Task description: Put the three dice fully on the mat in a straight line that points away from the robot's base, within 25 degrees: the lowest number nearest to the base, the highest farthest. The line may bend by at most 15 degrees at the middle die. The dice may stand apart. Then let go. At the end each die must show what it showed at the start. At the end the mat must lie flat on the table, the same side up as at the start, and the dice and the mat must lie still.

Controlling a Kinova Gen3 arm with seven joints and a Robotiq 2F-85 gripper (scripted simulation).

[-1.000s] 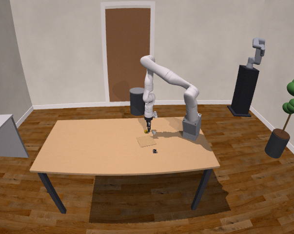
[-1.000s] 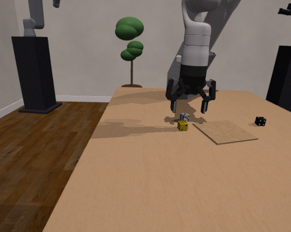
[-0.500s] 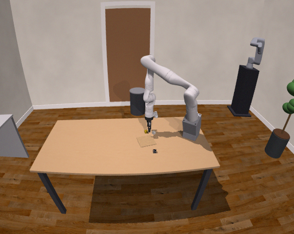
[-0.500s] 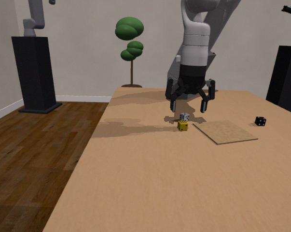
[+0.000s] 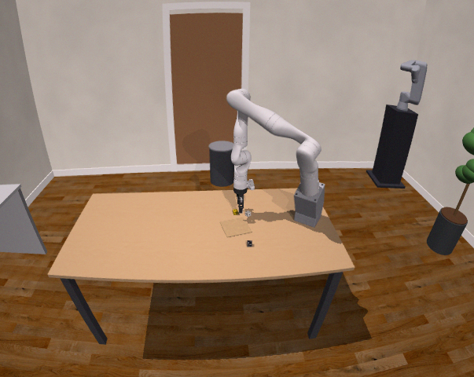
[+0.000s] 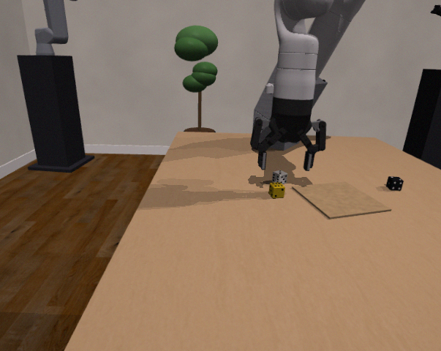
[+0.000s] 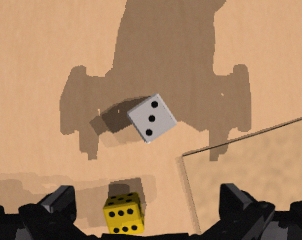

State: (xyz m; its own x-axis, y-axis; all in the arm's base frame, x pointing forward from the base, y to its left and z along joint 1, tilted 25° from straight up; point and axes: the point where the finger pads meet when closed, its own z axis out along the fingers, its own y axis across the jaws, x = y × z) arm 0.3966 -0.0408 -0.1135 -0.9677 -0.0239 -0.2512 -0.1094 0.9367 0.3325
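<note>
The yellow die is 4 cm below my hand, 3 cm ahead of it and 1 cm to the right of it. The rest, counted from my hand: white die 5 cm behind, 4 cm below; tan mat 11 cm to the left, 5 cm below, 2 cm ahead; black die 26 cm to the left, 6 cm behind, 4 cm below.
</note>
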